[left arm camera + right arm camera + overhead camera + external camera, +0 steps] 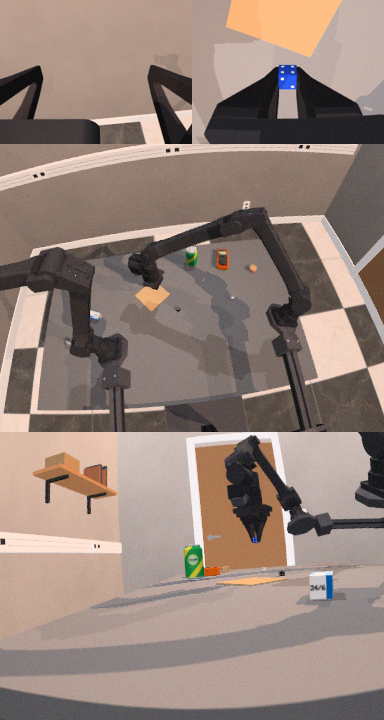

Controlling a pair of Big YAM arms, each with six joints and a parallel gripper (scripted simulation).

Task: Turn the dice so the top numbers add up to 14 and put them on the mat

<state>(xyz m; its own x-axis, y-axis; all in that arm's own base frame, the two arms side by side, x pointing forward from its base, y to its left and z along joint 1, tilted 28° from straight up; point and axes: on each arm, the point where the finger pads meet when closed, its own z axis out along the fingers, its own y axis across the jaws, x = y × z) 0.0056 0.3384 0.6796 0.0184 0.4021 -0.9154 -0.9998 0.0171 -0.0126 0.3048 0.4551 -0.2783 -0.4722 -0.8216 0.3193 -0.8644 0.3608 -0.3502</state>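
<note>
Right now my right hand is 20 mm short of the mat, 40 mm to the right of it and 110 mm above it. Also, from my right hand: blue die (right at my right hand); then black die (90 mm behind, 90 mm to the right, 110 mm below).
</note>
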